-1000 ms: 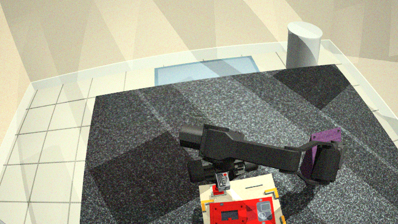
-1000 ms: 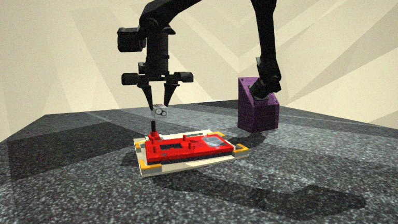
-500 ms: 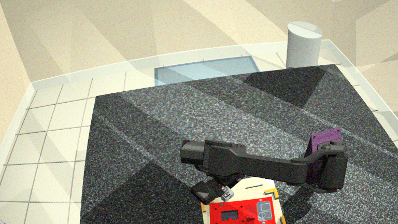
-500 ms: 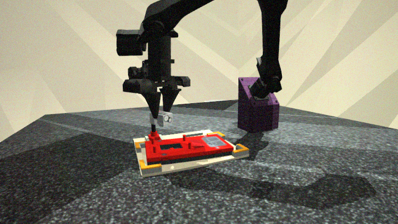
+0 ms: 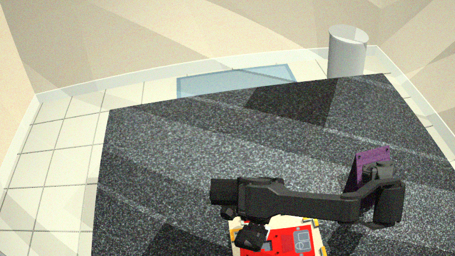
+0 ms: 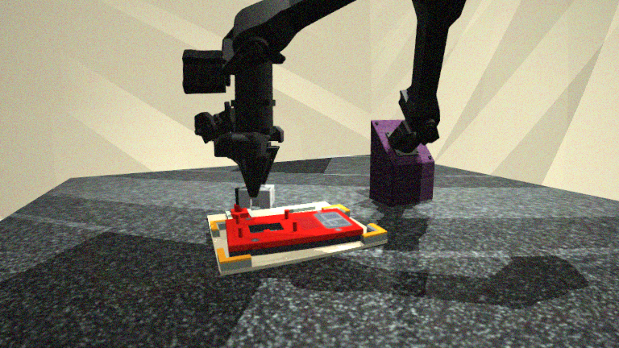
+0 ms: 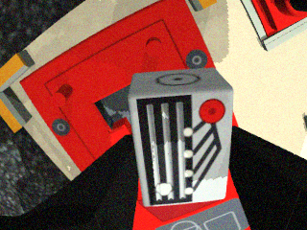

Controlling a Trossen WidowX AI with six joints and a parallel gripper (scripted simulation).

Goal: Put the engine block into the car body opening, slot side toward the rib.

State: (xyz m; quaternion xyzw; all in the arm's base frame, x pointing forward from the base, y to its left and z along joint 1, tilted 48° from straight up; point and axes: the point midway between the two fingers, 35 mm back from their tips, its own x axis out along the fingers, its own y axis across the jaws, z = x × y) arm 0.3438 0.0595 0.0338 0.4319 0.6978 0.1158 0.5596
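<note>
My gripper tip is 60 mm above the cream base plate, 40 mm past it and 10 mm to the right of it. Round my gripper tip: black peg (90 mm to the right, 40 mm below, 10 mm ahead); engine block (10 mm below).
</note>
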